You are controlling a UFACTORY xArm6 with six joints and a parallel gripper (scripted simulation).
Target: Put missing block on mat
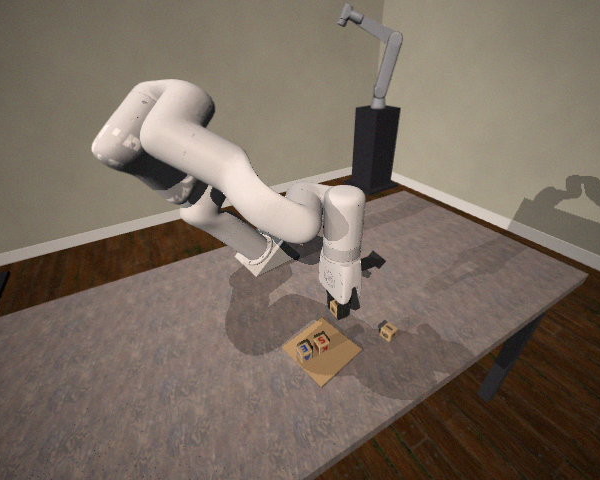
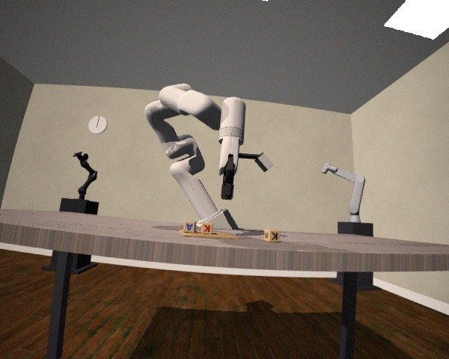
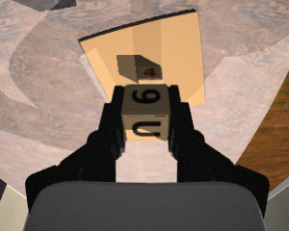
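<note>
My hand is 120 mm above the tan mat and 50 mm to the left of it. The rest, counted from my hand: block (10 mm below).
</note>
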